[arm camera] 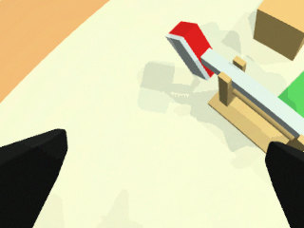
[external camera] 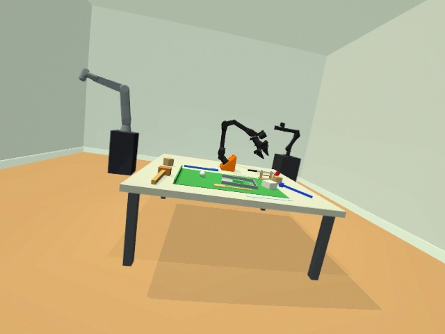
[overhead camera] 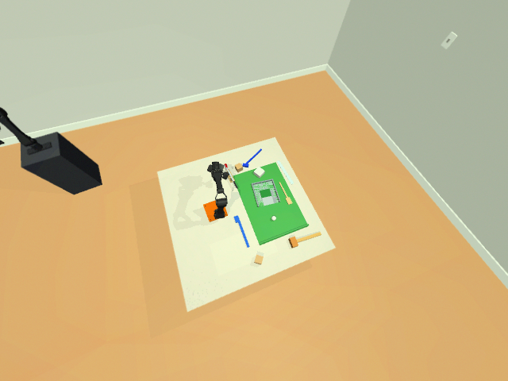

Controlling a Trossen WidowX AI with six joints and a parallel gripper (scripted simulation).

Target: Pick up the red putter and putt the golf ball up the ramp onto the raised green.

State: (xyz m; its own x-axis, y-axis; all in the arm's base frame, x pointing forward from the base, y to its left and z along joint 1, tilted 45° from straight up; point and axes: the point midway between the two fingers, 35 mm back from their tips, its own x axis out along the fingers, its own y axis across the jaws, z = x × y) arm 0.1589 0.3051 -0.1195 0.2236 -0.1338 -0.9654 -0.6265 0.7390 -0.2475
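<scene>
My gripper tip is 12 cm above the red putter, 9 cm short of it and 2 cm to the left of it. Round my gripper tip: white block 37 cm ahead, 16 cm below, 9 cm to the right; white golf ball 58 cm to the right, 27 cm ahead, 16 cm below; blue putter 39 cm ahead, 17 cm below, 10 cm to the left.
</scene>
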